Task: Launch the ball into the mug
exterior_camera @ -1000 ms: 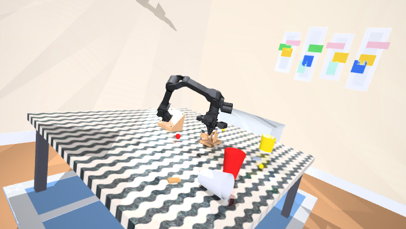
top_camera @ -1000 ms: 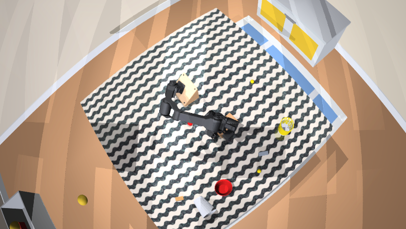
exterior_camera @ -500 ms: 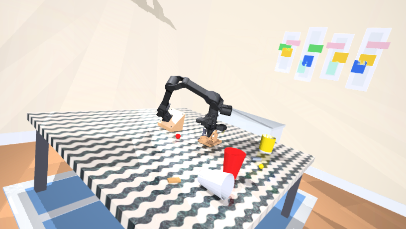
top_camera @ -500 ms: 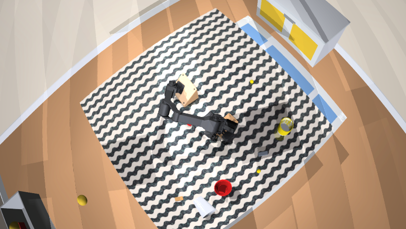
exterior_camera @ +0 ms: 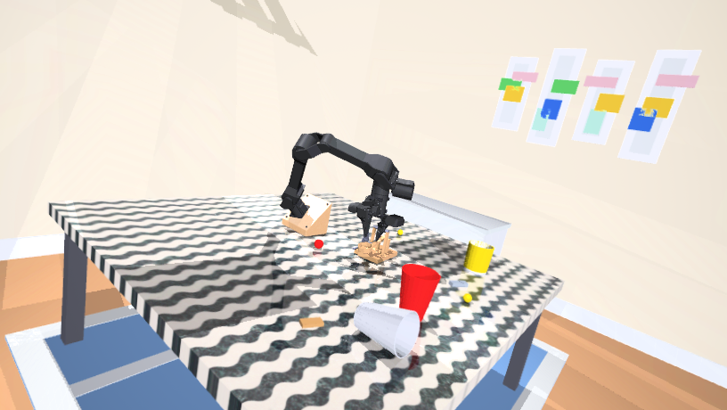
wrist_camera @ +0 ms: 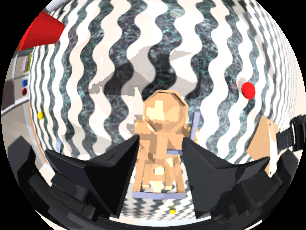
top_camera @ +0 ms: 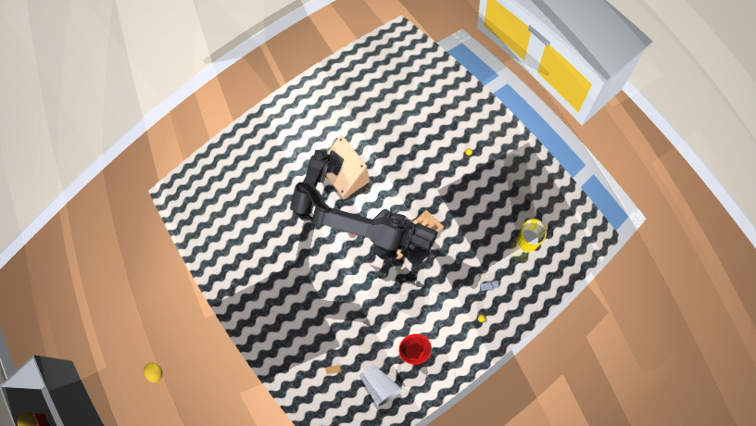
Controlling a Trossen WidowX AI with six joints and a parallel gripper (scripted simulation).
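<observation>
The wooden catapult lies 2 cm behind my gripper tip, 5 cm to the left of it and 3 cm below it. Round my gripper tip: red ball 16 cm behind, 6 cm to the right, 6 cm below; red cup 26 cm ahead, 20 cm to the right, 5 cm below; grey block 29 cm ahead, 11 cm to the left, 7 cm below.
</observation>
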